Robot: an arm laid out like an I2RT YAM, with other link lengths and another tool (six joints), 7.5 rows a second.
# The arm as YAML. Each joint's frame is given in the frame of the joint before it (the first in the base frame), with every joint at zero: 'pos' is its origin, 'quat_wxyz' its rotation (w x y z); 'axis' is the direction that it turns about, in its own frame. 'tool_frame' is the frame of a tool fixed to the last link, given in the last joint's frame.
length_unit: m
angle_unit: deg
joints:
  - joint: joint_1
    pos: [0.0, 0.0, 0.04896]
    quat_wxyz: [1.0, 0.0, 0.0, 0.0]
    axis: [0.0, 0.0, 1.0]
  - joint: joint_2
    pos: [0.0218, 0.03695, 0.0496]
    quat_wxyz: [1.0, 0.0, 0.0, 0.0]
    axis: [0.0, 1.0, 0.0]
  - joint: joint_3
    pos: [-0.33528, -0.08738, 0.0]
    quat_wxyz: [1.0, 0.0, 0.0, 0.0]
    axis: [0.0, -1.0, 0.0]
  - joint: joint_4
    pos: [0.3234, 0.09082, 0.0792]
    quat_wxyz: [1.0, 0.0, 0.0, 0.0]
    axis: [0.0, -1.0, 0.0]
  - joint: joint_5
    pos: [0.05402, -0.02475, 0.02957]
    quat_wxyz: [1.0, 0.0, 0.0, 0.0]
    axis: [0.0, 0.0, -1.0]
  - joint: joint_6
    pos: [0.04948, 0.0, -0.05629]
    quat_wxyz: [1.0, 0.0, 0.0, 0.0]
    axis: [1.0, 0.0, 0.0]
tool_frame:
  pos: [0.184, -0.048, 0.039]
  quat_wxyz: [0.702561, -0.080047, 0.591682, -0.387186]
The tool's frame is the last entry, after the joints.
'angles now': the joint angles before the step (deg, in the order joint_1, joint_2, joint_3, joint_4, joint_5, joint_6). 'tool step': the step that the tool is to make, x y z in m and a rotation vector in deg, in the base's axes. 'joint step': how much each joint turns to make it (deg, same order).
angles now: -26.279 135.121 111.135 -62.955 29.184 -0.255
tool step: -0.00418 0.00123 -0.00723 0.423 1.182 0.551
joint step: -0.077 0.054 -1.127 0.289 0.116 -0.727
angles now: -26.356 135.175 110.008 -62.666 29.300 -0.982
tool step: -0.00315 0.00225 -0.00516 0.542 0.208 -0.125
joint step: -0.053 -0.175 -0.999 0.349 -0.390 0.098
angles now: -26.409 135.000 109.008 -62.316 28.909 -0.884
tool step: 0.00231 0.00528 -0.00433 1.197 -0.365 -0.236
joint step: 0.207 0.345 0.406 -0.519 -1.223 0.538
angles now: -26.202 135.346 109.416 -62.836 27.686 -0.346
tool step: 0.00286 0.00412 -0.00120 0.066 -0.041 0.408
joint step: 0.450 0.005 -0.169 0.159 -0.076 0.049
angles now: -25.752 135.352 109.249 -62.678 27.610 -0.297
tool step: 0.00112 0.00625 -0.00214 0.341 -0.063 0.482
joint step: 0.480 -0.427 -0.957 0.438 -0.335 0.006
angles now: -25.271 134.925 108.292 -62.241 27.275 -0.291
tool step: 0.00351 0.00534 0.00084 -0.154 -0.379 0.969
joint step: 0.568 -0.692 -1.044 0.967 -0.031 -0.451
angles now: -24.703 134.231 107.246 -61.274 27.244 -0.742
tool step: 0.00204 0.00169 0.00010 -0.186 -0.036 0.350
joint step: 0.269 -0.022 -0.094 0.227 0.152 -0.097
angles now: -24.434 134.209 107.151 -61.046 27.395 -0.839
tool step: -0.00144 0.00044 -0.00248 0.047 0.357 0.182
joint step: 0.000 0.000 -0.459 0.210 0.099 -0.209
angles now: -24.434 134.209 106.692 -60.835 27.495 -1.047
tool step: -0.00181 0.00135 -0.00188 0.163 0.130 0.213
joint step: 0.001 -0.328 -0.834 0.429 -0.101 -0.236
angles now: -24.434 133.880 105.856 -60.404 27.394 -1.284
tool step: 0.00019 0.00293 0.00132 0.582 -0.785 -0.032
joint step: 0.001 -0.714 -0.632 0.362 -0.853 0.067
